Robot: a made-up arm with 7 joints. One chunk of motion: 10 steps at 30 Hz.
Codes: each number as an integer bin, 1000 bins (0 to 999) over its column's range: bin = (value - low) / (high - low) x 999, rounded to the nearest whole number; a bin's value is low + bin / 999 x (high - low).
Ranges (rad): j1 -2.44..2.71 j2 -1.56..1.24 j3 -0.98..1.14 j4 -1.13..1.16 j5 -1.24..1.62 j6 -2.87..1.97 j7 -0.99..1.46
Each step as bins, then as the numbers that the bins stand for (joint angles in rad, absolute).
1 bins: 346 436 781 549 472 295 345
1 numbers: -0.6563 -0.3380 0.6774 0.1285 0.1113 -1.4408 -0.1439
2 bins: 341 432 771 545 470 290 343
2 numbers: -0.6821 -0.3492 0.6562 0.1193 0.1055 -1.4650 -0.1488
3 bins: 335 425 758 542 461 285 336
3 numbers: -0.7130 -0.3688 0.6286 0.1124 0.0798 -1.4892 -0.1660
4 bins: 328 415 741 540 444 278 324
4 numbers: -0.7491 -0.3968 0.5925 0.1078 0.0311 -1.5231 -0.1954
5 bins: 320 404 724 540 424 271 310
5 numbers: -0.7904 -0.4277 0.5564 0.1078 -0.0261 -1.5570 -0.2297
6 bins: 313 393 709 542 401 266 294
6 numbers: -0.8264 -0.4585 0.5246 0.1124 -0.0920 -1.5813 -0.2690
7 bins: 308 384 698 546 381 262 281
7 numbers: -0.8522 -0.4837 0.5012 0.1216 -0.1492 -1.6007 -0.3009
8 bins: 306 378 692 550 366 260 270
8 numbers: -0.8625 -0.5005 0.4885 0.1308 -0.1922 -1.6103 -0.3278
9 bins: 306 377 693 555 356 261 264
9 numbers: -0.8625 -0.5033 0.4906 0.1422 -0.2208 -1.6055 -0.3426
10 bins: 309 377 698 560 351 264 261
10 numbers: -0.8471 -0.5033 0.5012 0.1537 -0.2351 -1.5910 -0.3499
